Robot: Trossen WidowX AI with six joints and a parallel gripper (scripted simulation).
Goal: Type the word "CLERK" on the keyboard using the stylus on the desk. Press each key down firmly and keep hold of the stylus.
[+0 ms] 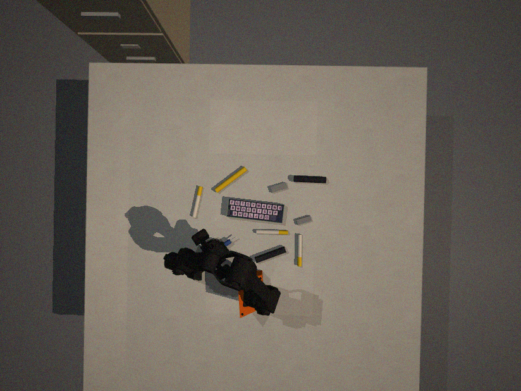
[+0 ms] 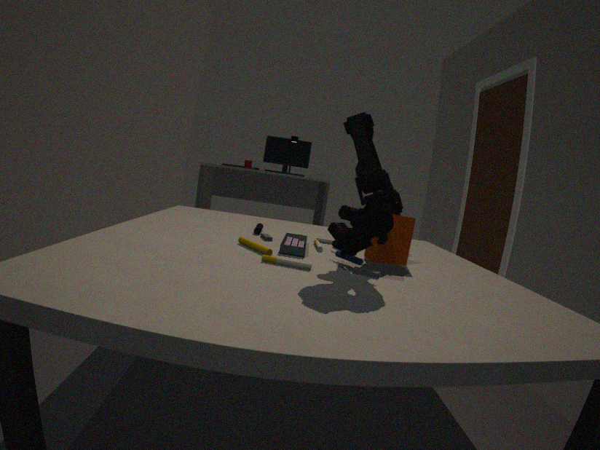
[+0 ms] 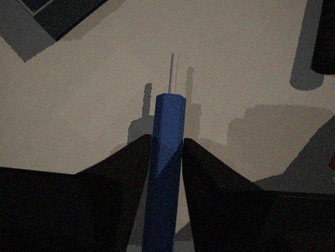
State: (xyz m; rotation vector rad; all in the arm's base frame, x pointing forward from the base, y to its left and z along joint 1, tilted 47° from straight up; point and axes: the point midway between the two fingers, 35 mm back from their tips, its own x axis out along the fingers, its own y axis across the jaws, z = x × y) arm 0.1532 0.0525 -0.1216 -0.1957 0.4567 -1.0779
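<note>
Right now the grey stylus tip is 40 mm to the right of my gripper tip and 30 mm ahead of it. The rest, counted from my gripper tip: blue stylus: 10 mm to the right, 10 mm ahead; olive-yellow bar: 250 mm ahead, 10 mm to the right, 10 mm below.
</note>
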